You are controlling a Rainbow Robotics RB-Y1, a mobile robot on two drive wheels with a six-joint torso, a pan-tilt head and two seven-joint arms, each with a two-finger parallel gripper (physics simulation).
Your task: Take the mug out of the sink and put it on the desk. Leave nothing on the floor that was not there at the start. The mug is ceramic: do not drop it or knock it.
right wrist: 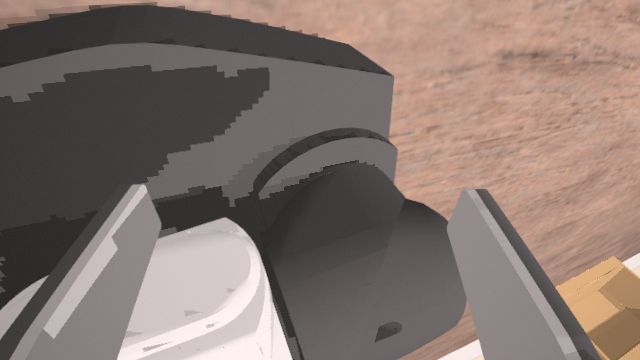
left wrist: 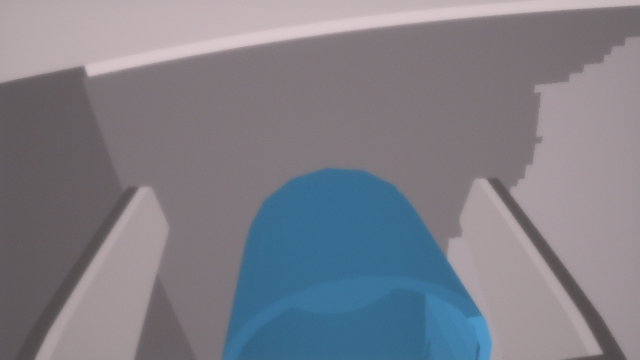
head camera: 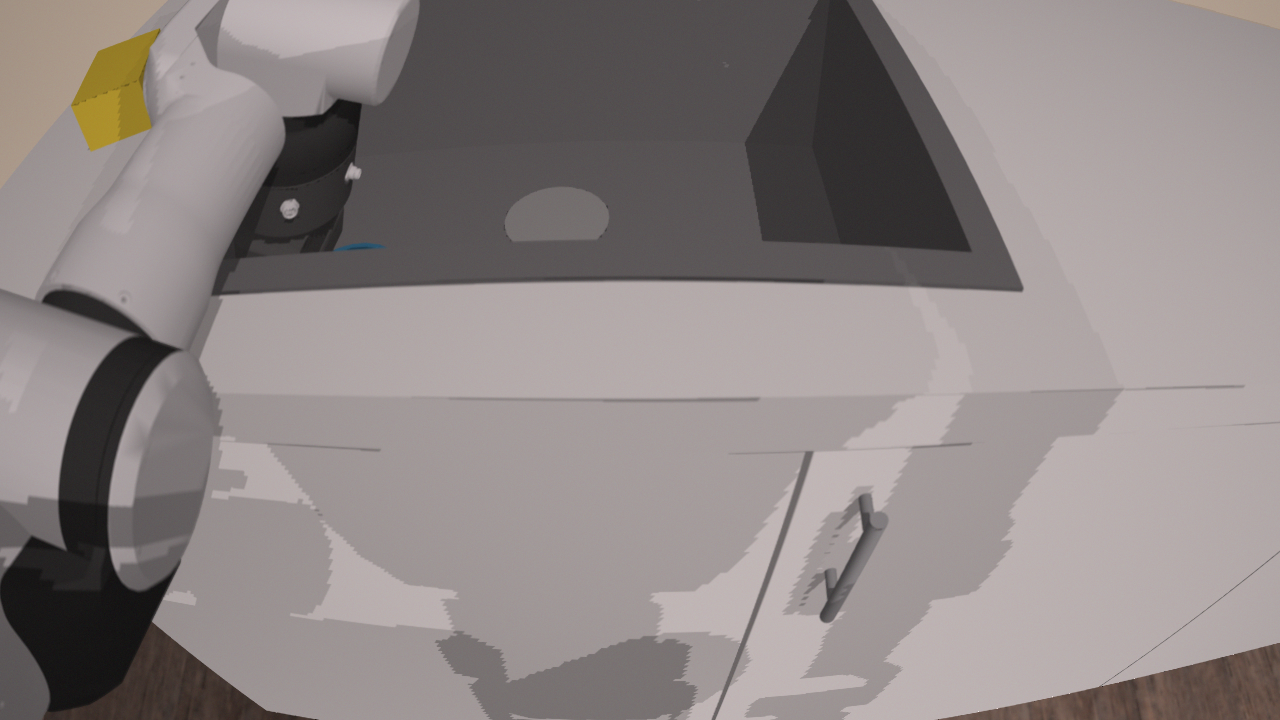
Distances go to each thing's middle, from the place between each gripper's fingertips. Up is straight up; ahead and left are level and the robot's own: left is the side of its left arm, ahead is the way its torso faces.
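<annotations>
The yellow sponge (head camera: 109,106) is 16 cm to the left of my left hand, 12 cm ahead of it and 17 cm above it. My left hand itself is 1 cm above the blue mug (left wrist: 335,257) and 7 cm to the left of it.
From my right hand, the yellow sponge is 570 mm above, 950 mm ahead and 640 mm to the left. The blue mug is 390 mm above my right hand, 840 mm ahead of it and 420 mm to the left of it.
</annotations>
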